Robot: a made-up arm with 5 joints.
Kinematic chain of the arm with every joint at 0, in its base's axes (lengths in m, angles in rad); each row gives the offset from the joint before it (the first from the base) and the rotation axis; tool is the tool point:
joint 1: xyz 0 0 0.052 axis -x
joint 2: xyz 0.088 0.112 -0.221 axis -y
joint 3: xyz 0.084 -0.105 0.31 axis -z
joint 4: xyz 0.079 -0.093 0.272 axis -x
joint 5: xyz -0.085 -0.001 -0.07 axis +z
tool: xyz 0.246 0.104 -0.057
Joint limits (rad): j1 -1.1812..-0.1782 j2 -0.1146..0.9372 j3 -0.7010..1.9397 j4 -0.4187..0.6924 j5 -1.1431..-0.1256
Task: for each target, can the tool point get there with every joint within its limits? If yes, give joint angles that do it. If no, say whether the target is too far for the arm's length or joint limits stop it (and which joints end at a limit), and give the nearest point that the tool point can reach.
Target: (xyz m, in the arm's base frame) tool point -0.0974 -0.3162 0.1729
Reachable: yes | joints -0.5480 0.8256 0.8450 -0.2757 -0.2855
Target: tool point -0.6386 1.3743 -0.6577
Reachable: no: too far | nearest point -0.4387 0.1074 -0.0660 | short by 1.412 m
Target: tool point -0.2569 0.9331 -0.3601
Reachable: no: joint limits stop it (at a limit: joint 1, joint 2, joint 3, joint 5) | nearest point -0.3818 0.1028 -0.0780 | short by 0.886 m
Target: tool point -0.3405 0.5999 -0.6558
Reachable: no: joint limits stop it (at a limit: joint 1, joint 2, joint 5) | nearest point -0.3790 0.0618 -0.1272 | short by 0.755 m
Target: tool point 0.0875 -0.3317 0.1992
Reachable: yes | joints -0.6041 0.5320 0.5640 -0.2533 -0.4198
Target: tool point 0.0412 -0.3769 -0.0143
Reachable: yes | joints -0.8475 0.1755 1.0825 0.0634 -0.7269
